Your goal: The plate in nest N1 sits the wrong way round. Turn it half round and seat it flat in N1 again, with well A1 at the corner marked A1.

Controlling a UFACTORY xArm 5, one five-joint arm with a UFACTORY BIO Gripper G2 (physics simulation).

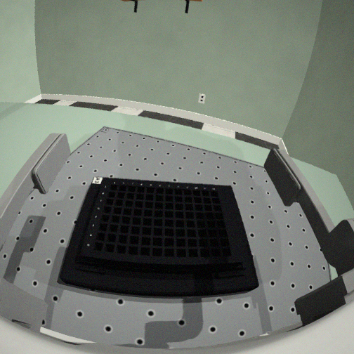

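The black plate (162, 220) with its grid of square wells sits in the black nest (160, 286), and looks flat, with no tilt that I can make out. Small pale marks run along its far edge and down its left edge, meeting near the white corner label (97, 180) at the far left of the nest. The marks and the label are too small to read clearly. My gripper (167, 170) is open and empty. Its fingers stand wide apart above the plate, one beyond the left side and one beyond the right side, touching neither plate nor nest.
A grey deck (150, 314) with rows of holes lies under and around the nest. Shadows of the arm fall on it at the front and left. Behind the deck are a pale green surface, a black and white floor strip (170, 118) and a green wall with an outlet (202, 98).
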